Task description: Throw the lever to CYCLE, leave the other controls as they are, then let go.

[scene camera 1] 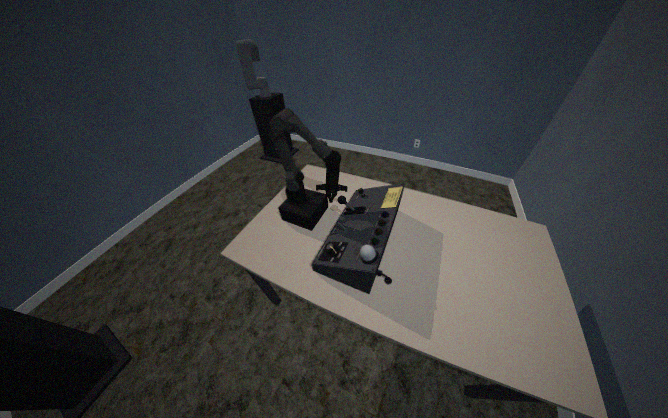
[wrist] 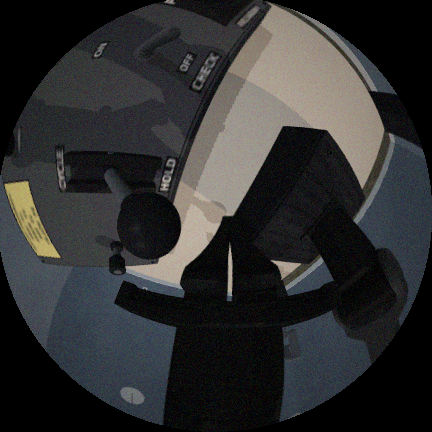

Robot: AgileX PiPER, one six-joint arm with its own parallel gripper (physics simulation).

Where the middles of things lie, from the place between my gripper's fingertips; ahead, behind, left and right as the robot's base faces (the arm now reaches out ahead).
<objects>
Now: the lever (wrist: 148, 225) 90 mm ahead of my hand, 20 mm above it and 10 mm to the right of it. Round my hand: control panel (scene camera 1: 362, 243): 210 mm ahead, 70 mm to the right.
</objects>
